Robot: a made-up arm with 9 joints. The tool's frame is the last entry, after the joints.
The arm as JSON. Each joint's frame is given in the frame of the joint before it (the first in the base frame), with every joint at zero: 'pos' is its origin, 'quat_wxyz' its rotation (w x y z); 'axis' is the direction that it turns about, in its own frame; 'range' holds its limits. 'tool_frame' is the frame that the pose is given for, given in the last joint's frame.
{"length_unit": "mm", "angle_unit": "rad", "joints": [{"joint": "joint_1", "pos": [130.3, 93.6, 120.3], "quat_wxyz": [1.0, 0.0, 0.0, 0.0], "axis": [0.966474, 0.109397, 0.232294], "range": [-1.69, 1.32]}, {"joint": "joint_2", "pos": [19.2, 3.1, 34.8], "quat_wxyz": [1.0, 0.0, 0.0, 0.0], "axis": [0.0, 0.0, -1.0], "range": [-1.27, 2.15]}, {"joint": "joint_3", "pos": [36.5, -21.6, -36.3], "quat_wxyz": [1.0, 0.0, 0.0, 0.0], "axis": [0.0, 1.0, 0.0], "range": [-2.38, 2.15]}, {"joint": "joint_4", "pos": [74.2, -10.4, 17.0], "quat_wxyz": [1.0, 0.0, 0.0, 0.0], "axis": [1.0, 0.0, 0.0], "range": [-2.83, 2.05]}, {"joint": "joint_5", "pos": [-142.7, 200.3, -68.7], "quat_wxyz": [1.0, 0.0, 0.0, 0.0], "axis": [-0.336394, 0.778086, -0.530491], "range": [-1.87, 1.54]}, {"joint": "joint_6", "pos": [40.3, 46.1, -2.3], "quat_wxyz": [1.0, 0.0, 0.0, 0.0], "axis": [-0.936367, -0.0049, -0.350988], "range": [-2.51, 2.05]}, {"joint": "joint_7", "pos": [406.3, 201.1, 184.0], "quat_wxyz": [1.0, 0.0, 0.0, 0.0], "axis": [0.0, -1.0, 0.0], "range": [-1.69, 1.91]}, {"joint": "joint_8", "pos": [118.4, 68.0, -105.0], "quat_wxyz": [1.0, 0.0, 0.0, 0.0], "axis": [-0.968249, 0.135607, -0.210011], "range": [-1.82, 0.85]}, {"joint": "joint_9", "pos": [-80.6, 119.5, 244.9], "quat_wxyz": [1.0, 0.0, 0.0, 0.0], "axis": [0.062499, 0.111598, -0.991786], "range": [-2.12, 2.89]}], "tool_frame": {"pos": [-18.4, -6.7, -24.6], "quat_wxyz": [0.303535, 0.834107, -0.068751, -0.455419]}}
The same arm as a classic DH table. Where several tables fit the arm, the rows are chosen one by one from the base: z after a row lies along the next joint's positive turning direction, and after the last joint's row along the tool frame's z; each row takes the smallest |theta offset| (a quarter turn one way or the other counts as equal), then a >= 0, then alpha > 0; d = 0 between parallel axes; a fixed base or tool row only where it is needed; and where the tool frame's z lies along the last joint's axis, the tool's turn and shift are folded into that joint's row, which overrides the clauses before.
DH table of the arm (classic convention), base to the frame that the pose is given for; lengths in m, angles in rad. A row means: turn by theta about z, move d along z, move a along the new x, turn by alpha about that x. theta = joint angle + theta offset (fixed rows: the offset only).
base (fixed): theta0 -1.4581, d 0.0869, a -0.0784, alpha -1.3364
joint_1: theta0 0, d 0.1639, a -0.0009, alpha -1.8052
joint_2: theta0 -1.4581, d 0.0061, a 0.0365, alpha 1.5708
joint_3: theta0 -1.5708, d -0.032, a 0.017, alpha -1.5708
joint_4: theta0 -0.5984, d 0.0044, a 0.0561, alpha 1.9139
joint_5: theta0 -0.3442, d 0.2727, a 0.0054, alpha 1.0502
joint_6: theta0 -0.4517, d -0.51, a 0.0297, alpha 1.5659
joint_7: theta0 -0.145, d -0.2797, a -0.1277, alpha -1.7068
joint_8: theta0 1.4791, d -0.0111, a 0.1378, alpha -1.4072
joint_9: theta0 -0.6469, d -0.2325, a 0.002, alpha 1.2682
tool (fixed): theta0 2.3115, d 0.0229, a 0, alpha 0
Joint limits (rad, base to tool): -1.69..1.32 -1.27..2.15 -2.38..2.15 -2.83..2.05 -1.87..1.54 -2.51..2.05 -1.69..1.91 -1.82..0.85 -2.12..2.89

